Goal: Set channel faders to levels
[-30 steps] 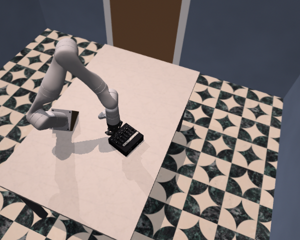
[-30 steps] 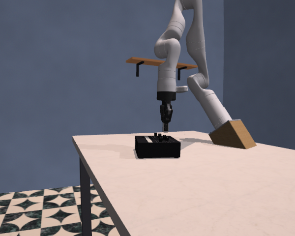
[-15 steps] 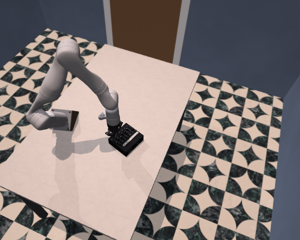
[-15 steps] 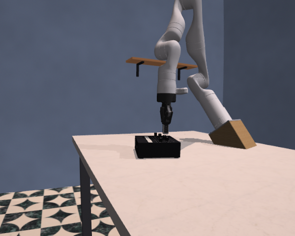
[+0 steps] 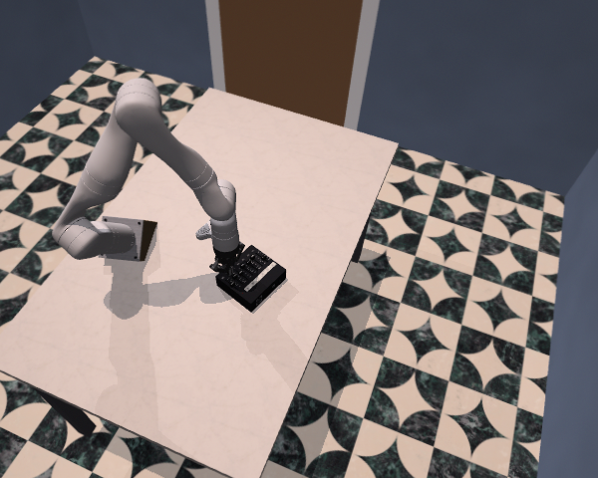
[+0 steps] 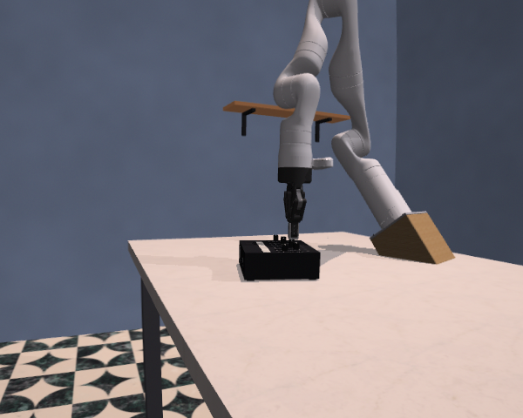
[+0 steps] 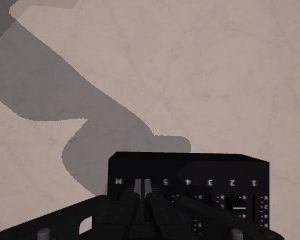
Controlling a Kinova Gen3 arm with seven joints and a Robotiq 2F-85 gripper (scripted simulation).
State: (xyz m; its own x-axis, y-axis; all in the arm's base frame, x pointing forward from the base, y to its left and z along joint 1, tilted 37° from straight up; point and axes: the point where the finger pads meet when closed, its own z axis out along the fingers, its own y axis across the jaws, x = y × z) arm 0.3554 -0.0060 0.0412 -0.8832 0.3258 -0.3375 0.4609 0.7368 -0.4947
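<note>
My gripper is now 2 cm short of the channel 6 cap, 2 cm above it and 1 cm to the left of it. The rest, counted from my hand: channel 5 cap 3 cm ahead, 2 cm below, 1 cm to the left; channel 4 cap 3 cm to the left, 3 cm ahead, 2 cm below; master fader cap 4 cm to the right, 2 cm below, 2 cm ahead.
</note>
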